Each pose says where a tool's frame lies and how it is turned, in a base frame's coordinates. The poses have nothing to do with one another.
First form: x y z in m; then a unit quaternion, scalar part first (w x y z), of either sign.
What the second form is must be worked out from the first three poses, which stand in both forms.
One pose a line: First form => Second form
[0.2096 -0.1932 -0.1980 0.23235 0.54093 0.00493 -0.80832] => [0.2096 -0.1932 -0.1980 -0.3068 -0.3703 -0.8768 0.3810 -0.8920 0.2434]
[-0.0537 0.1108 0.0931 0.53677 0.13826 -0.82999 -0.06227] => [-0.0537 0.1108 0.0931 -0.3855 -0.2964 0.8738 -0.1627 0.9540 0.2518]
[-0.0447 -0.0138 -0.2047 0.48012 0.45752 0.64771 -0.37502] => [-0.0447 -0.0138 -0.2047 -0.1203 0.2326 -0.9651 0.9528 0.3001 -0.0465]
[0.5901 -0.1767 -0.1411 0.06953 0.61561 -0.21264 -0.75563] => [0.5901 -0.1767 -0.1411 -0.2324 -0.3669 -0.9008 -0.1567 -0.8999 0.4070]
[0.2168 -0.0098 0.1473 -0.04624 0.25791 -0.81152 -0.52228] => [0.2168 -0.0098 0.1473 -0.8627 -0.3703 -0.3445 -0.4669 0.3214 0.8238]
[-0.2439 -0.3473 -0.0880 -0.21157 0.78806 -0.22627 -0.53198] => [-0.2439 -0.3473 -0.0880 0.3316 -0.1315 -0.9342 -0.5817 -0.8081 -0.0927]
